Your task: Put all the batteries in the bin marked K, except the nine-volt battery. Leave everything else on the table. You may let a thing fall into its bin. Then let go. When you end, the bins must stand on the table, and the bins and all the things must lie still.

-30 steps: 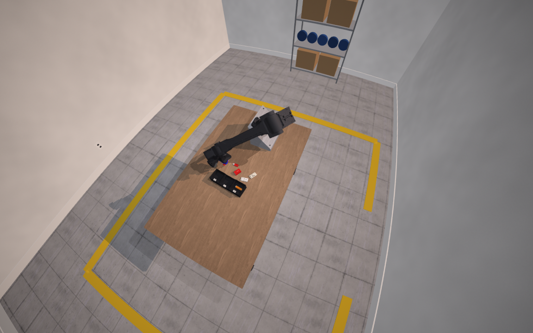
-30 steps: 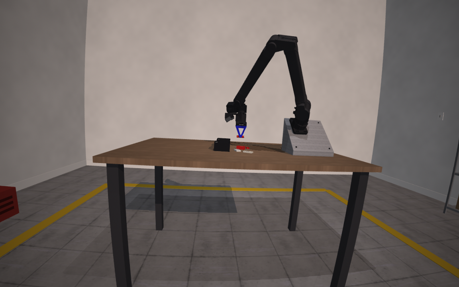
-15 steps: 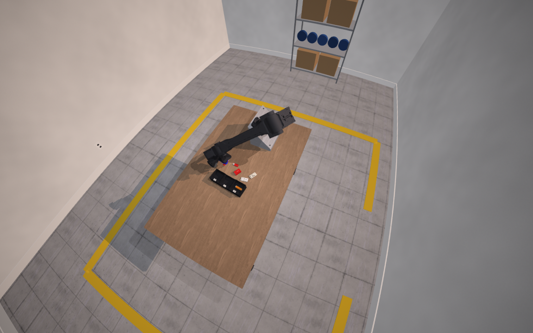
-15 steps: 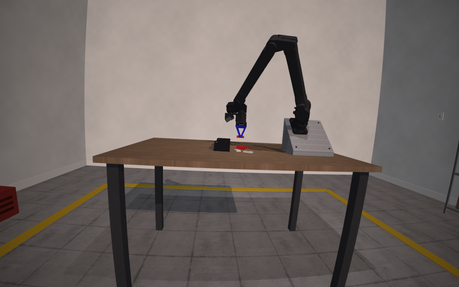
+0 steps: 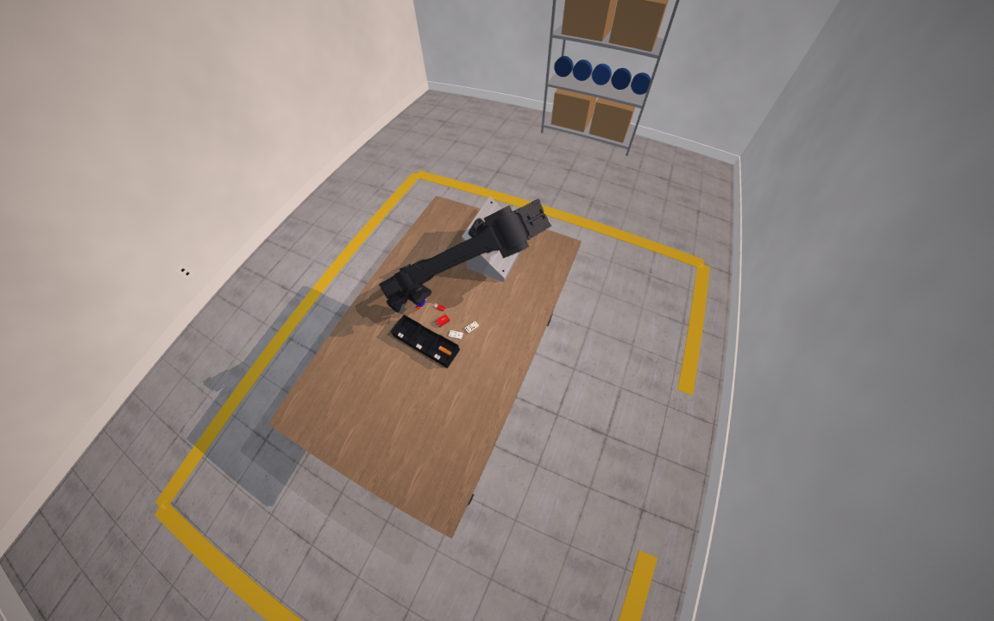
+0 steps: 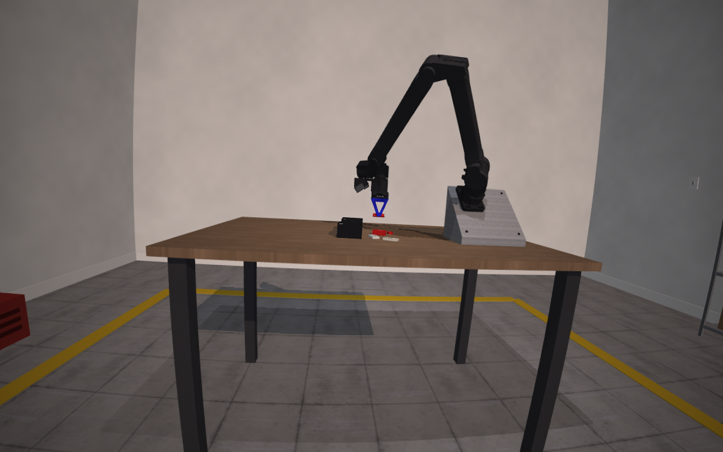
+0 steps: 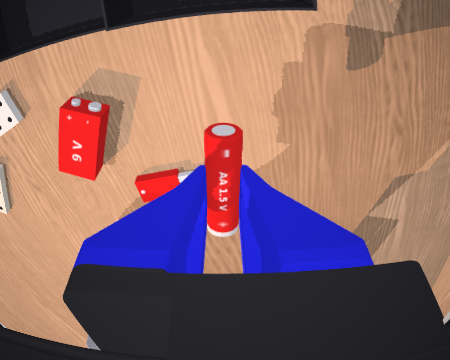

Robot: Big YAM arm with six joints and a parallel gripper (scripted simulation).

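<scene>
Now: the red cylindrical battery right at my hand. From my hand the other things lie so: black bin (12 cm ahead, 7 cm to the left, 5 cm below); red nine-volt battery (2 cm ahead, 8 cm to the left, 6 cm below); red USB stick (4 cm behind, 4 cm to the left, 7 cm below).
</scene>
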